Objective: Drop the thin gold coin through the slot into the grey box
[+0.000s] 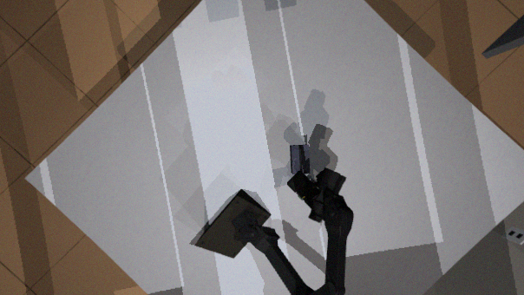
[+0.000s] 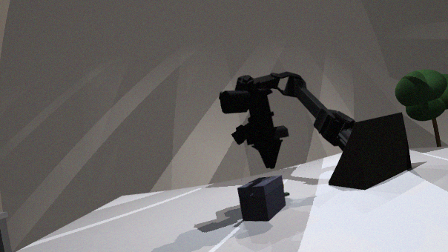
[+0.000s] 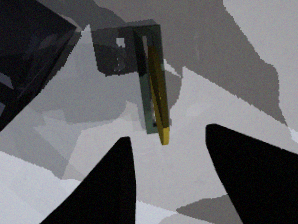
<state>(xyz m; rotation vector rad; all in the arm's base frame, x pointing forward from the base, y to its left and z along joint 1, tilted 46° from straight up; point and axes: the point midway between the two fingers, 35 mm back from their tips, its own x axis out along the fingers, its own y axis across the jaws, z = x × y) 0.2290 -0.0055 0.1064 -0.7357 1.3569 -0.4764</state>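
The gold coin is 5 cm below my gripper tip.
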